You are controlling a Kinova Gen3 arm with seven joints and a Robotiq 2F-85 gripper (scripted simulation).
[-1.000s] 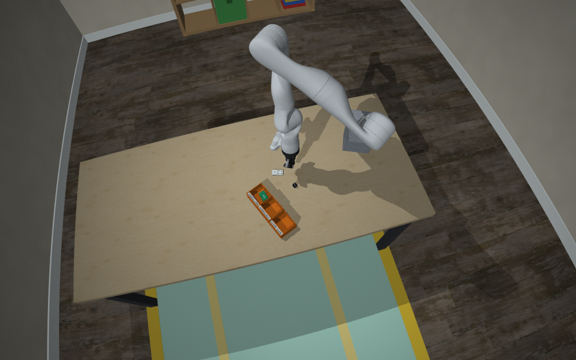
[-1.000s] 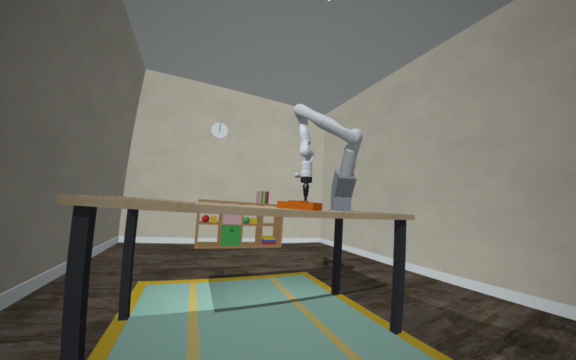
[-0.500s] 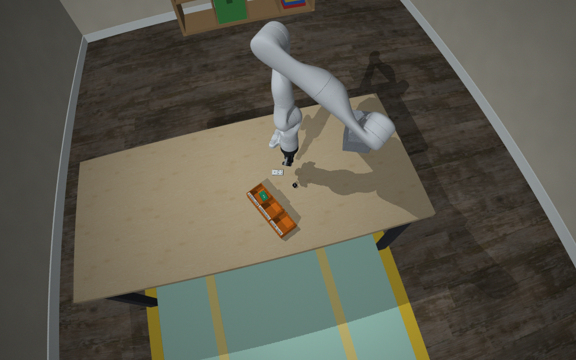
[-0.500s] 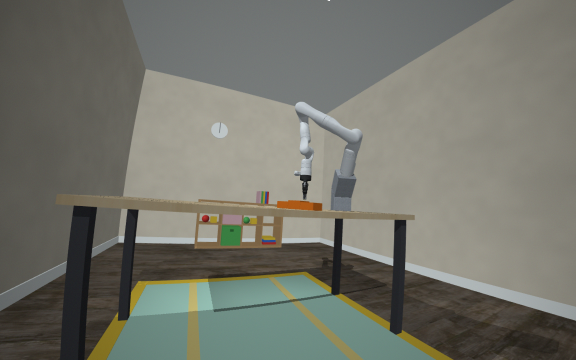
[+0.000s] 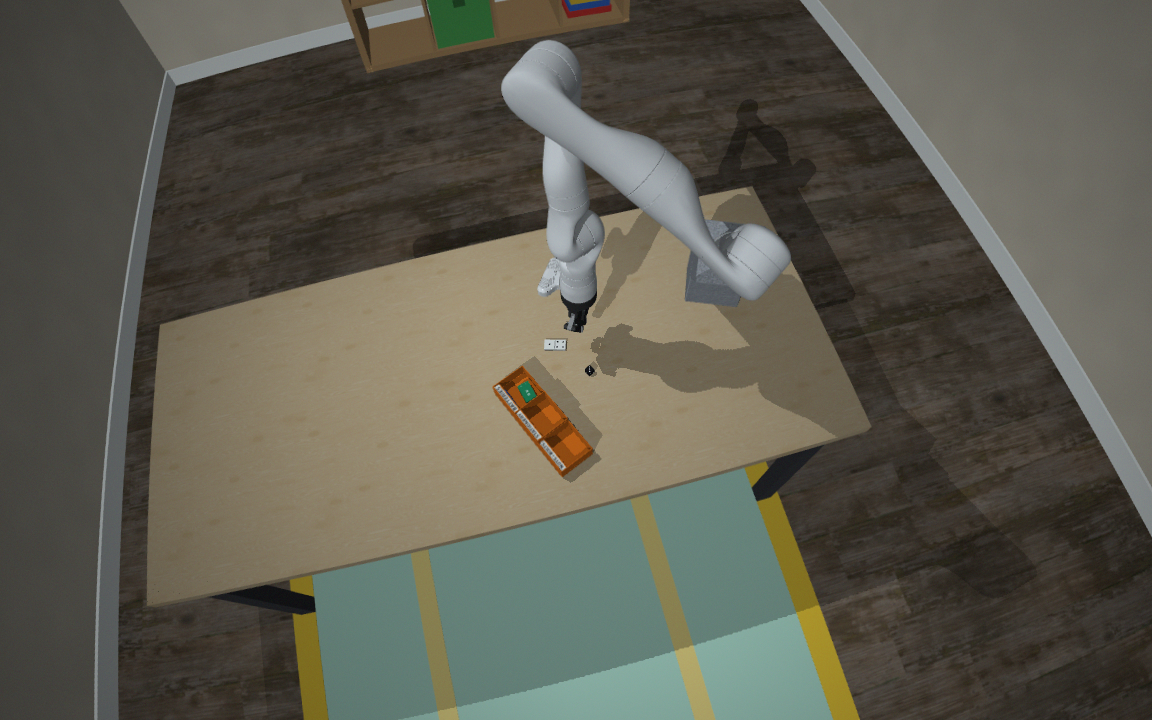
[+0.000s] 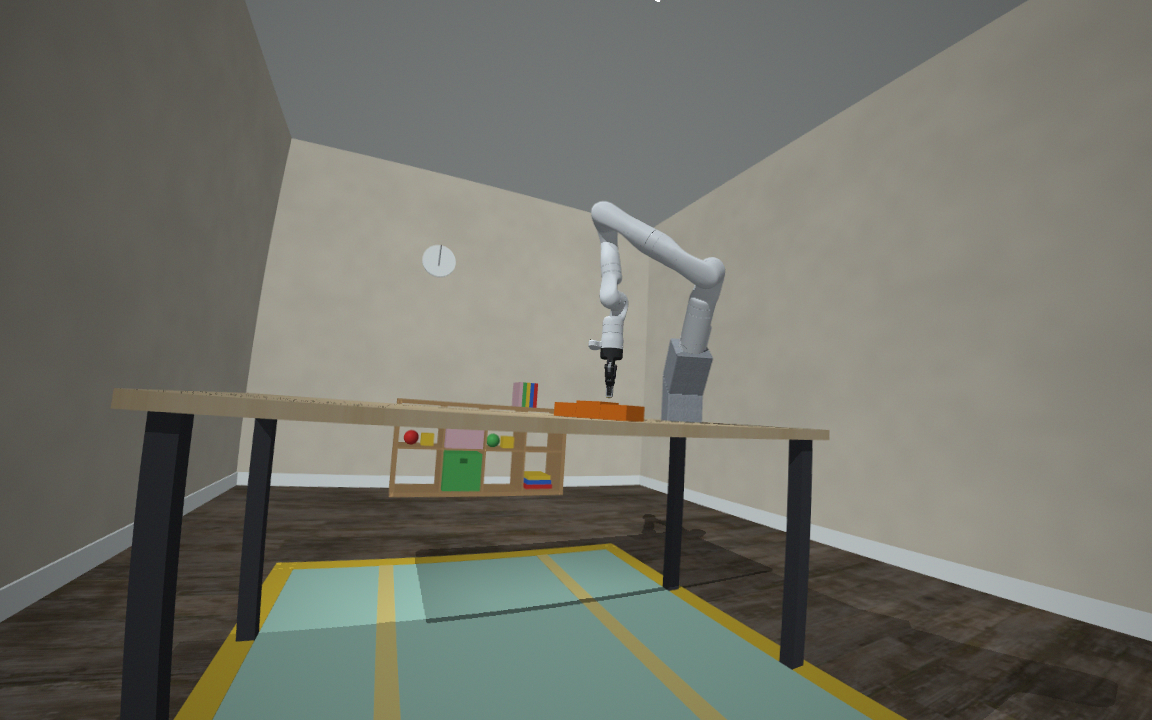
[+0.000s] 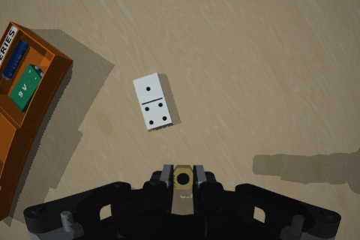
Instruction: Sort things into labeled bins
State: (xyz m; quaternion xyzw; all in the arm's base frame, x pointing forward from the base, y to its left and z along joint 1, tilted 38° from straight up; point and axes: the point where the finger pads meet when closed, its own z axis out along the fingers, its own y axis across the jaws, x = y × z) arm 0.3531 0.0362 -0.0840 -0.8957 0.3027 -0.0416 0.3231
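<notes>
Right now my hand is 130 mm short of the orange bins, 180 mm to the right of it and 70 mm above it. From my hand the other things lie so: brass hex nut (20 mm below); then white domino (60 mm ahead, 80 mm below); then black die (80 mm to the left, 80 mm below).
</notes>
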